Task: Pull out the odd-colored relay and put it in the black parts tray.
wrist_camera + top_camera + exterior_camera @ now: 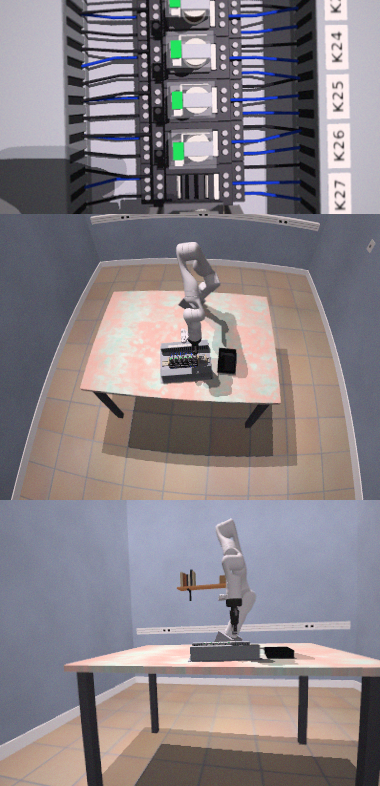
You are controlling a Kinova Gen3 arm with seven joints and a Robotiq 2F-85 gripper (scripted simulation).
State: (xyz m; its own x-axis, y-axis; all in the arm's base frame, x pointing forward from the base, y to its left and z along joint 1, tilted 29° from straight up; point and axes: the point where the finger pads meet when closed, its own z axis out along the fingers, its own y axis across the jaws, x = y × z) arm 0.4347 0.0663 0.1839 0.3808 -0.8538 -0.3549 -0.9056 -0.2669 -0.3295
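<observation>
Right now my hand is 60 mm past the black parts tray, 190 mm to the right of it and 120 mm above it. Also, from my hand: grey relay panel (20 mm ahead, 60 mm to the right, 100 mm below).
</observation>
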